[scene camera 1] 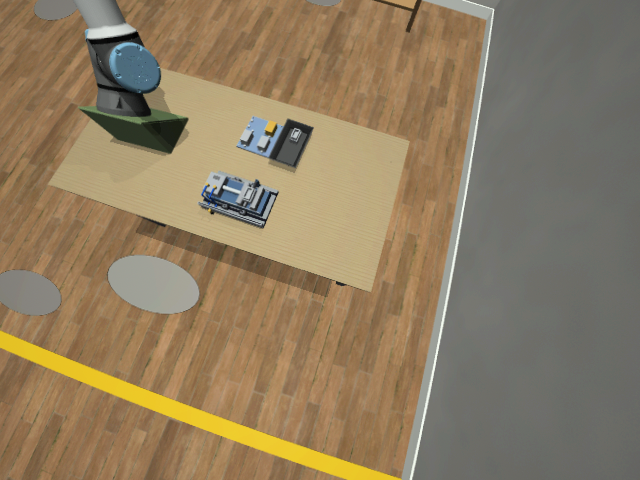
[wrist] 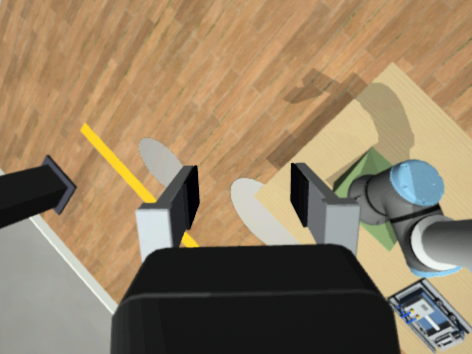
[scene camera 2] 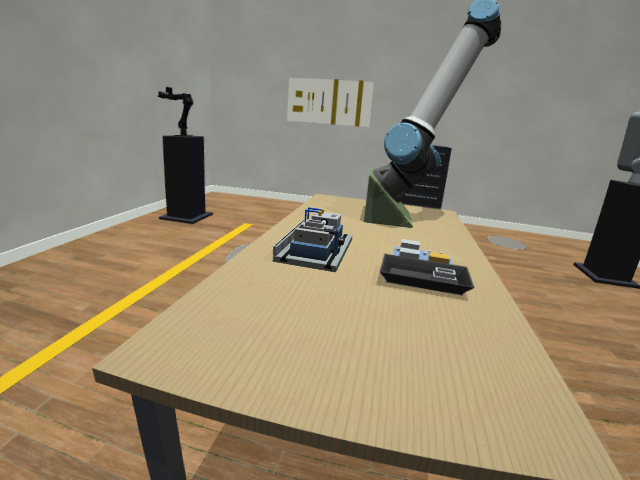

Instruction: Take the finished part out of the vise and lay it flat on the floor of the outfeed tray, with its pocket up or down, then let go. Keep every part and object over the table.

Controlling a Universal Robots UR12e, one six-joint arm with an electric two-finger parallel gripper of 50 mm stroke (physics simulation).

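Observation:
The vise stands on the table, grey and blue. A small light-grey part with a pocket in its top sits between the vise jaws; details are too small to tell. The black outfeed tray stands apart from the vise. A similar grey part lies on its floor toward one end. My gripper is open and empty, high above the floor beyond the table edge, far from vise and tray. It does not show in the scene views.
A light-blue plate beside the tray carries grey blocks and a yellow block. Blue hoses stand at the vise's rear end. The green arm base is at the table's far end.

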